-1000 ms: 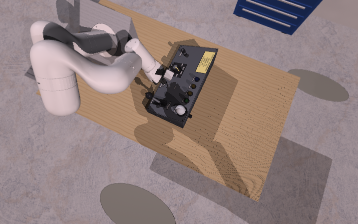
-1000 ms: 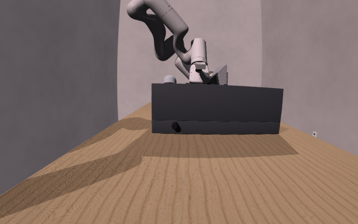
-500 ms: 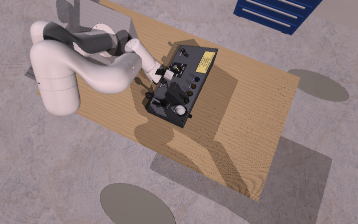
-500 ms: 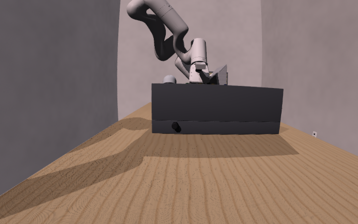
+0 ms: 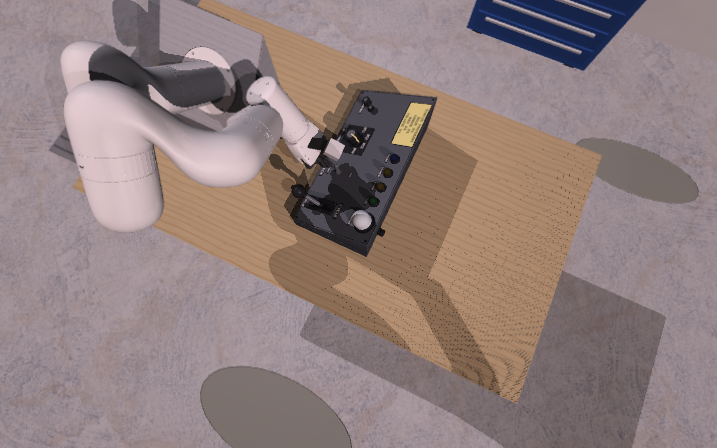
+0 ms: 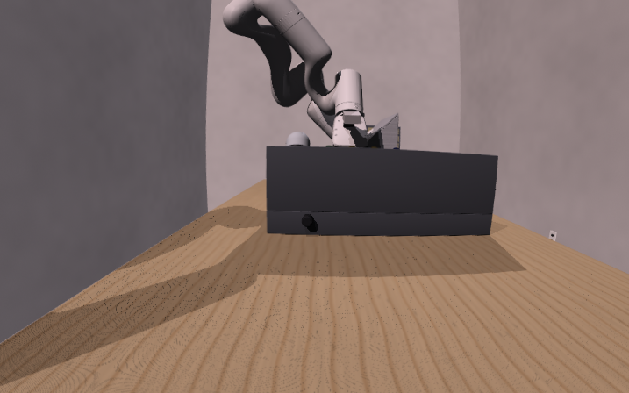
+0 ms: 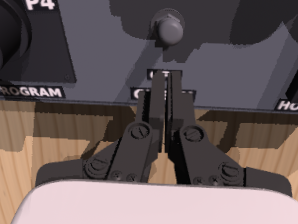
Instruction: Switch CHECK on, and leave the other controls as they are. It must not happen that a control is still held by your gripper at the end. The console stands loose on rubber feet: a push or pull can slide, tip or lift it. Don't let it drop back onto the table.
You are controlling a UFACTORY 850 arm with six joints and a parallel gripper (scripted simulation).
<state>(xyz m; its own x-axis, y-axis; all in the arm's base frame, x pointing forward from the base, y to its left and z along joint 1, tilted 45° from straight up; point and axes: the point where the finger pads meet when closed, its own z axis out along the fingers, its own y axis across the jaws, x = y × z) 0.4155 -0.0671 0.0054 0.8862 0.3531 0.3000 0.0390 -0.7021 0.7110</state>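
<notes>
Now: hand 40 mm short of the check toggle and 20 mm above it. Also, from my hand: black-knobbed lever 20 mm ahead, 120 mm to the right, 10 mm below; then dark console 70 mm ahead, 60 mm to the left, 40 mm below; then rotary selector 40 mm ahead, 120 mm to the left, 10 mm below.
</notes>
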